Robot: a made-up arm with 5 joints.
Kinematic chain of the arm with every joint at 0, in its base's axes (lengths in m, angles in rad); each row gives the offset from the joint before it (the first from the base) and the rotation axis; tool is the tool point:
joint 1: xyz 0 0 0.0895 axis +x
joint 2: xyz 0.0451 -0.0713 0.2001 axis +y
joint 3: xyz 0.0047 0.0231 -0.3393 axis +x
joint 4: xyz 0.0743 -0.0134 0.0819 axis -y
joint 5: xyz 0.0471 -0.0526 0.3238 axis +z
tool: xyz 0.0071 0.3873 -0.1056
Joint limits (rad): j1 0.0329..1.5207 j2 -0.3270..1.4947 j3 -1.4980..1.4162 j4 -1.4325..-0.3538 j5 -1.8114..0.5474
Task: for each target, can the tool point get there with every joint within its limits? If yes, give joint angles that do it. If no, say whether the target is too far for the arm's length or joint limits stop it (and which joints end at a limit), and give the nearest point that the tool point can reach.
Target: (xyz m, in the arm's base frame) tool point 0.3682 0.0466 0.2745
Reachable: yes | joints 0.4465 -0.0587 0.9162 -1.3088 -0.1569
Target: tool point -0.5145 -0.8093 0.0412
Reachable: no: joint limits stop it (at a limit: joint 1, joint 2, joint 4, joint 5) | nearest point -0.3686 -0.3737 -0.1086 | short by 0.483 m
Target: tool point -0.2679 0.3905 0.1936
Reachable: yes | joints 1.3968 1.1852 -0.8663 -0.7908 -0.5218
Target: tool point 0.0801 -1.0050 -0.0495
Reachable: no: joint limits stop it (at a limit: joint 2, joint 3, joint 5) | nearest point 0.1446 -0.4034 0.0337 | short by 0.611 m
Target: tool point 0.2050 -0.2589 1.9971
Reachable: no: too far | nearest point 0.2187 0.0176 0.4674 | short by 1.555 m
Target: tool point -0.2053 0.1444 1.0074
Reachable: no: joint limits stop it (at a limit: joint 2, joint 4, joint 5) | nearest point -0.2436 0.0643 0.4984 | short by 0.517 m
